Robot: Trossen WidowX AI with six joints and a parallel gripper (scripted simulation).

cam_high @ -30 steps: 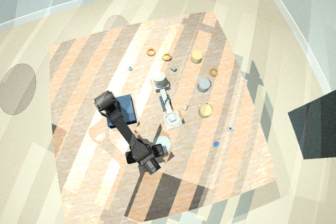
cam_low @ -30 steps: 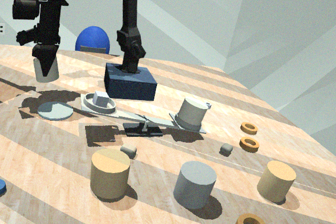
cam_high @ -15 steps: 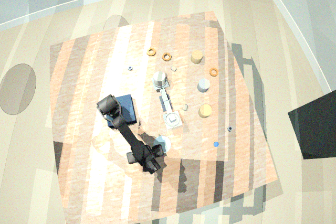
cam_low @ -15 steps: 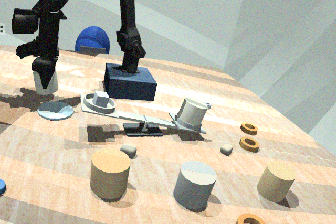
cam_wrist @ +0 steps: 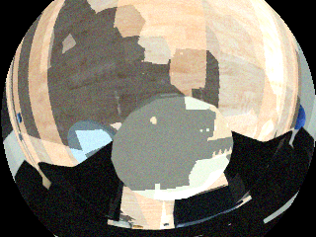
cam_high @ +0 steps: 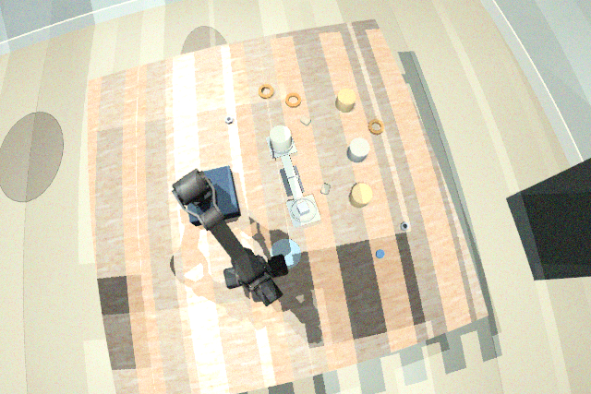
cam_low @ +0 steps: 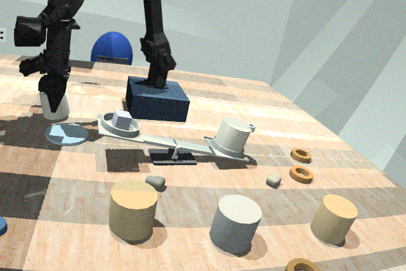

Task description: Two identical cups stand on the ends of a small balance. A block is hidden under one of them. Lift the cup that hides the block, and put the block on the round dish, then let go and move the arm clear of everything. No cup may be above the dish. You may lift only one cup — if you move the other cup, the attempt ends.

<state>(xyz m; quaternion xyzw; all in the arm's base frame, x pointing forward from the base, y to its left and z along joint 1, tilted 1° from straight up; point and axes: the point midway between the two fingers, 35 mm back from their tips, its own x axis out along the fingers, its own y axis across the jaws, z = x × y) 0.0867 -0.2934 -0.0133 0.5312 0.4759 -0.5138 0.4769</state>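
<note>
Right now my gripper tip is 200 mm short of the small pale block, 130 mm to the right of it and 60 mm below it. The rest, counted from my gripper tip: grey cylinder (450 mm ahead, 280 mm to the left, 10 mm above); blue disc (400 mm ahead, 90 mm to the right, 20 mm below); light blue round dish (100 mm ahead, 30 mm to the left, 20 mm below).
</note>
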